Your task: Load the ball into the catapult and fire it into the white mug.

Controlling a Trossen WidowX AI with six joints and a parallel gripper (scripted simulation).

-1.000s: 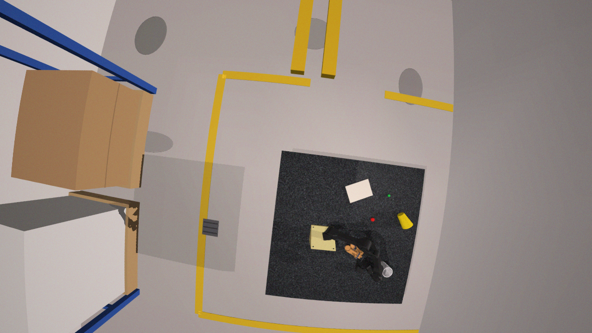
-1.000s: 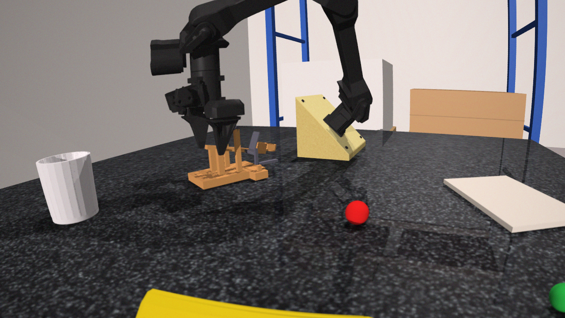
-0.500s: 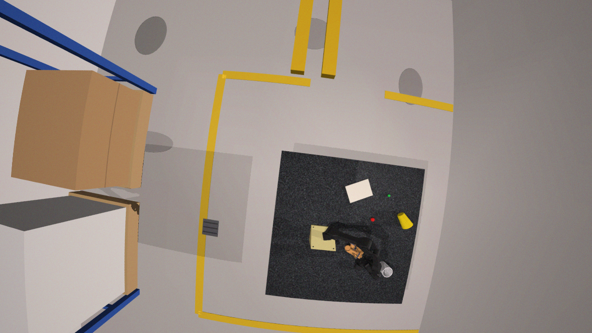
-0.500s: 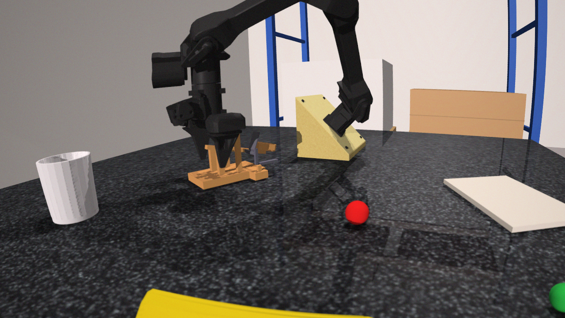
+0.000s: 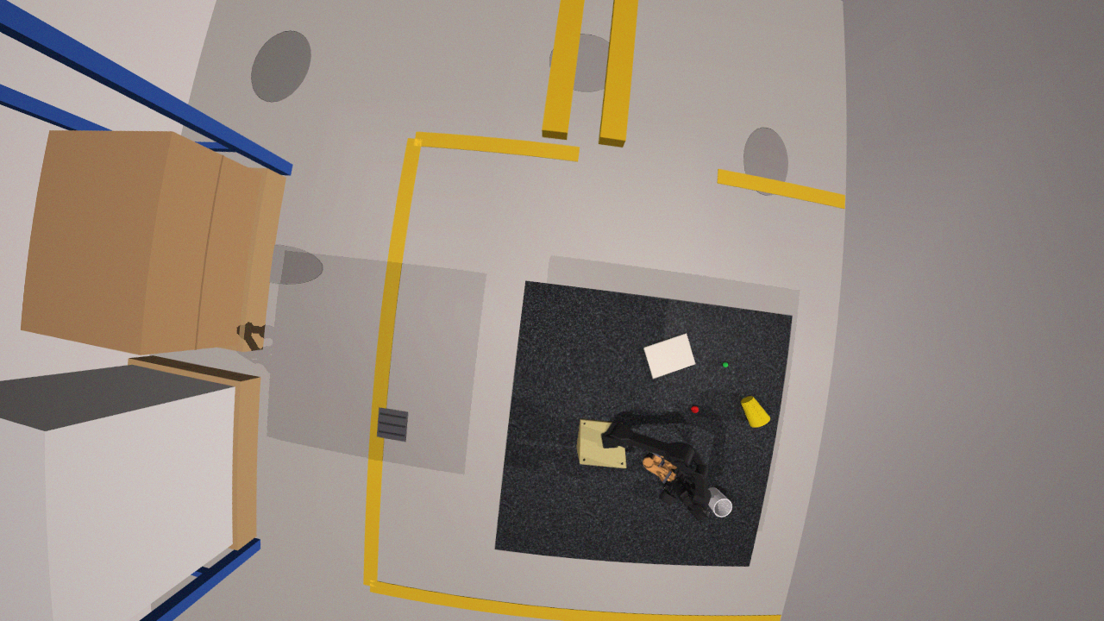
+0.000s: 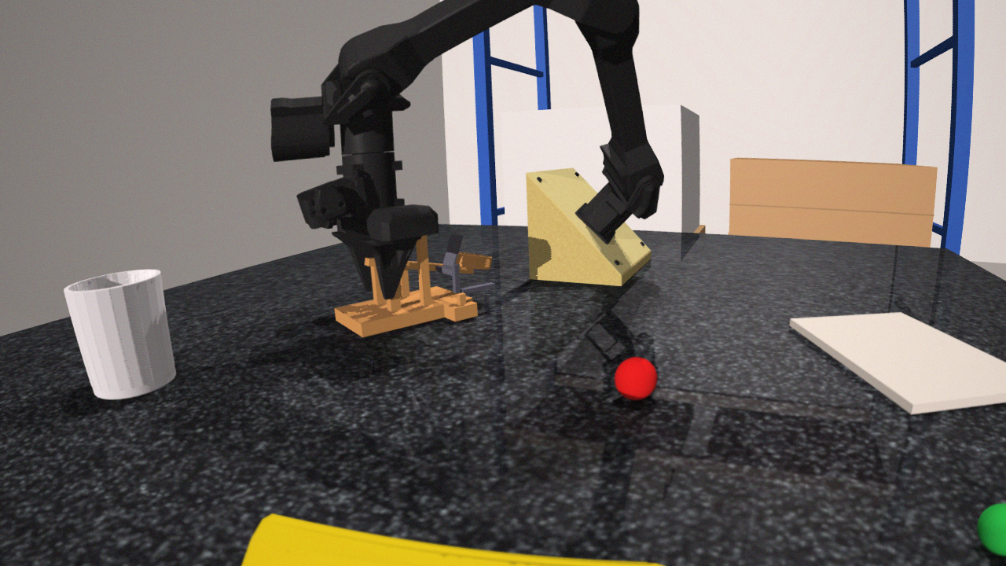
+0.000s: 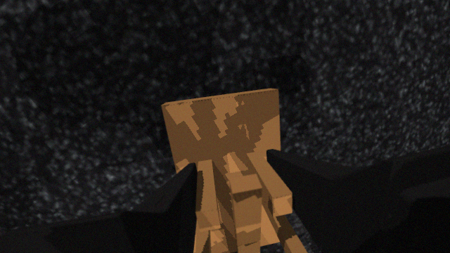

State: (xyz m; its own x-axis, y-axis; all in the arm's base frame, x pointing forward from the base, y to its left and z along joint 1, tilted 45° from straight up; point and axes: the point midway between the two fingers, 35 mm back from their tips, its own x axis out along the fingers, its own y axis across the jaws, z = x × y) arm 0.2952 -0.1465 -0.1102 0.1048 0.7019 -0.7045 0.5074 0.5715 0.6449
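Right now the red ball is 110 mm ahead of my gripper tip, 300 mm to the left of it and 20 mm below it. Round my gripper tip: white flat slab 10 mm behind, 540 mm to the left, 30 mm below; then catapult 50 mm behind, 50 mm to the left, 20 mm above; then white mug 240 mm ahead, 140 mm to the right.
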